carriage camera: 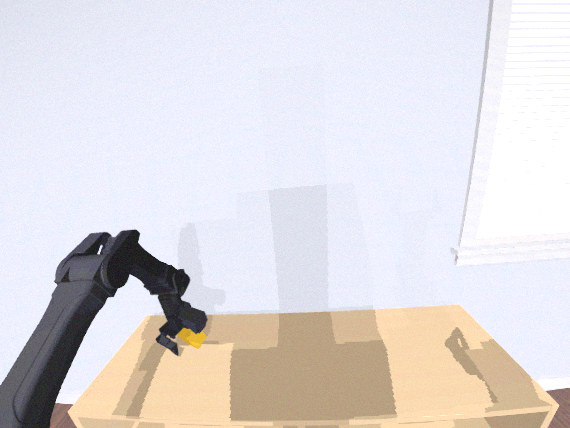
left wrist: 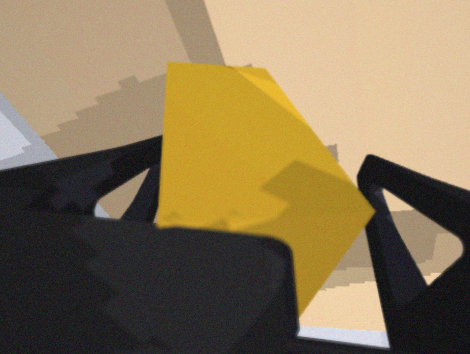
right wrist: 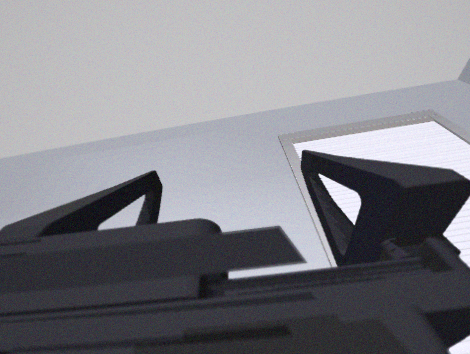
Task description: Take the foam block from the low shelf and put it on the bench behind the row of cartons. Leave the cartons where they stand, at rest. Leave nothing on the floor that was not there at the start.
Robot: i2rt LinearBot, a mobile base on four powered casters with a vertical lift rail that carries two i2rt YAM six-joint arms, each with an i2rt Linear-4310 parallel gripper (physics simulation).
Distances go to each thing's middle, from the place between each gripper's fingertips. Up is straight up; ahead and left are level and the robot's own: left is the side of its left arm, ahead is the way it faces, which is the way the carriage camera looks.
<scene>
My right hand is 45 cm short of the yellow foam block (left wrist: 237, 156), 70 cm to the right of it and 58 cm above it.
My left hand is 30 mm below the yellow foam block, 10 mm to the left of it and 10 mm short of it.
</scene>
